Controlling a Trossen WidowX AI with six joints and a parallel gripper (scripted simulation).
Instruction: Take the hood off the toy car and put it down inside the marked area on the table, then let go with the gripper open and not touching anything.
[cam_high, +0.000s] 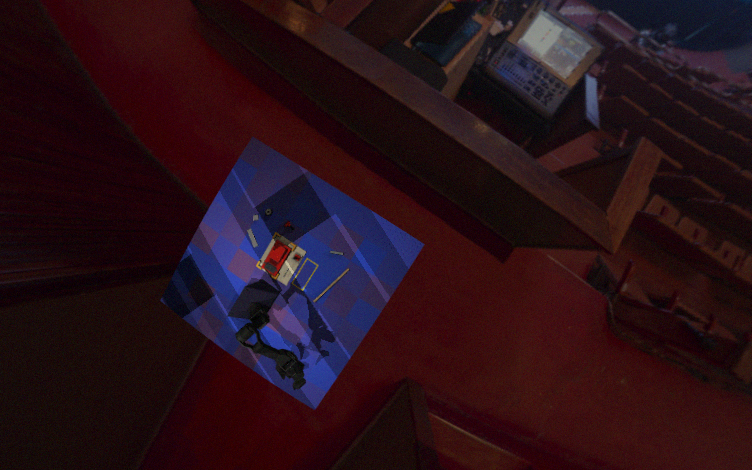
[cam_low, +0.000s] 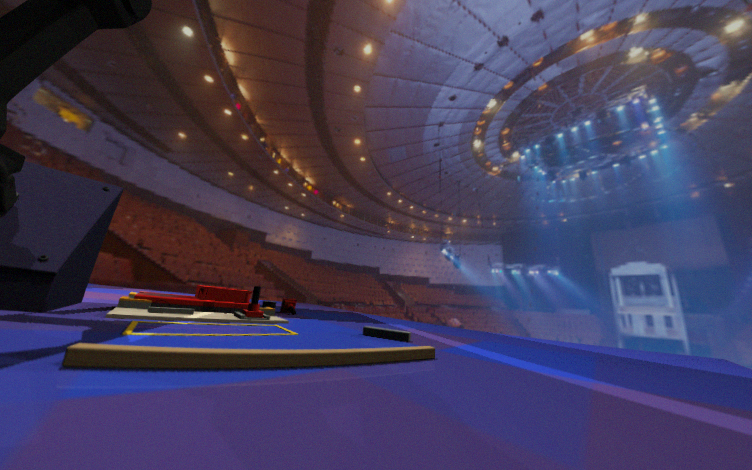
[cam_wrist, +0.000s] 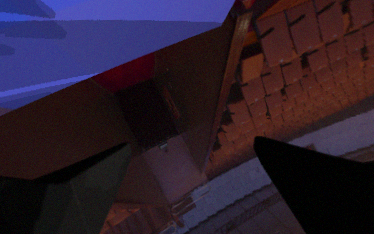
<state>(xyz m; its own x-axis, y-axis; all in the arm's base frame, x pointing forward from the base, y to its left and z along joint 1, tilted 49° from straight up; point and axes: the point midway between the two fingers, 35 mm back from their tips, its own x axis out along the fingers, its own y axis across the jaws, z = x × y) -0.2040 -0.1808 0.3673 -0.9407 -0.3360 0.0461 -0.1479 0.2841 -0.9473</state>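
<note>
Now: gripper tip 570 mm short of the long tan stick, 90 mm to the right of it and 190 mm above it. Also, from my gripper tip: short grey bar 760 mm ahead, 160 mm to the left, 190 mm below; then grey strip 560 mm ahead, 670 mm to the left, 190 mm below.
</note>
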